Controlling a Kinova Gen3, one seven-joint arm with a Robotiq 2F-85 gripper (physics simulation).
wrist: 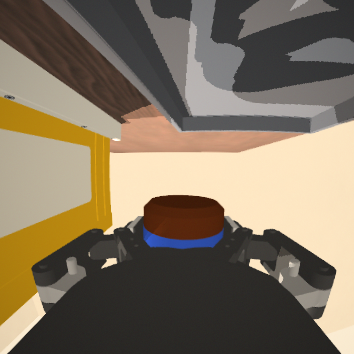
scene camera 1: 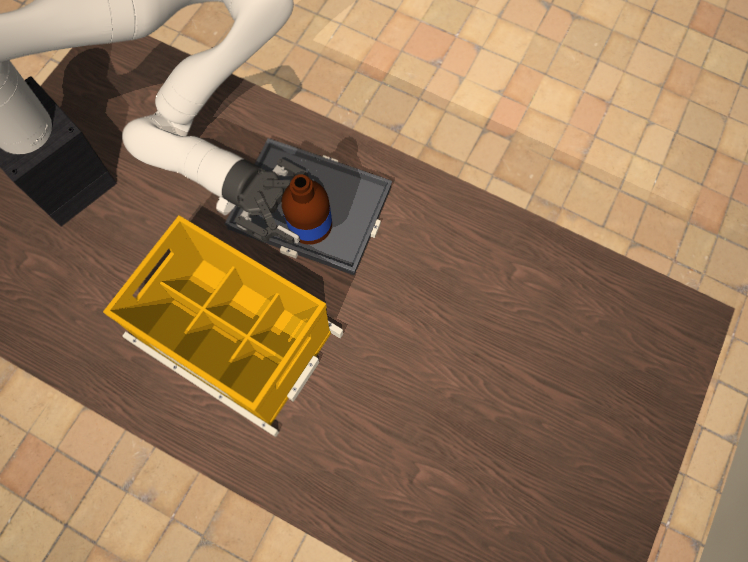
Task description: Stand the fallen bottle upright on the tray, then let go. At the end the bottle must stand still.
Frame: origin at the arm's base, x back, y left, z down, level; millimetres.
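Seen in the pictures: gripper, between the fingertips: (wrist: 182,225); arm's base, origin of its link: (scene camera 1: 21,127).
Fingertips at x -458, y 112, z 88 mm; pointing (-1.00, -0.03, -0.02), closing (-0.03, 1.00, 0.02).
Note:
Pixels of each thing's top centre, then the offset from my fingertips to it. "spot": a spot on its surface instead. Level surfaces: height alone.
- brown bottle with a blue band, centre of its top: (wrist: 180,325) (scene camera 1: 301,181) dx +6, dy -1, dz -128 mm
- dark grey tray, centre of its top: (wrist: 285,93) (scene camera 1: 309,201) dx +54, dy +69, dz +107 mm
- long table, height of its surface: dz +133 mm
- white strip, a spot on its surface: (scene camera 1: 199,383) spot: dx +44, dy -307, dz +102 mm
The brown bottle with a blue band (scene camera 1: 306,208) (wrist: 183,222) is about upright, mouth up, over the dark grey tray (scene camera 1: 356,235) (wrist: 245,124). My gripper (scene camera 1: 296,206) (wrist: 182,225) is shut on the bottle from the side, around its blue band. In the wrist view, which shows the scene upside down, the bottle's base is apart from the tray, so the bottle is held above it. One finger shows beside the band in the scene view; the far fingertip is hidden behind the bottle.
A yellow crate with compartments (scene camera 1: 272,406) (wrist: 20,260) stands close beside the tray, on the gripper's side of the long table (scene camera 1: 483,362). A white strip (scene camera 1: 199,383) runs along the crate's foot. Small white blocks (scene camera 1: 375,228) sit at the tray's edges.

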